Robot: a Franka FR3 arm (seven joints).
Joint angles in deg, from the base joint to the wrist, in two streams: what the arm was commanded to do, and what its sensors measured. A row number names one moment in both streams.
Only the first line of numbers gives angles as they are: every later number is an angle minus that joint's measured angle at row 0.
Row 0, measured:
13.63 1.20 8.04 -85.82 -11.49 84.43 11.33
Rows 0 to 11, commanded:
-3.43 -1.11 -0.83 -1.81 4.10 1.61 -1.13
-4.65 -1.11 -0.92 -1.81 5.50 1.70 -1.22
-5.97 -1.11 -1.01 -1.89 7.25 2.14 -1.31
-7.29 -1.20 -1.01 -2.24 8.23 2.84 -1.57
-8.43 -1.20 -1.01 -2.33 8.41 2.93 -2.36
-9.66 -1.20 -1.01 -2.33 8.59 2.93 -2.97
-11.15 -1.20 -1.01 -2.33 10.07 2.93 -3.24
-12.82 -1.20 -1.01 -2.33 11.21 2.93 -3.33
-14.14 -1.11 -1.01 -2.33 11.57 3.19 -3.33
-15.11 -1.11 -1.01 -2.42 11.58 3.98 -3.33
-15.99 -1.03 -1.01 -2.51 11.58 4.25 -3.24
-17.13 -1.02 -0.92 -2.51 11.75 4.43 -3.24
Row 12, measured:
-13.30 -0.17 -1.78 -0.98 9.50 2.47 -1.96
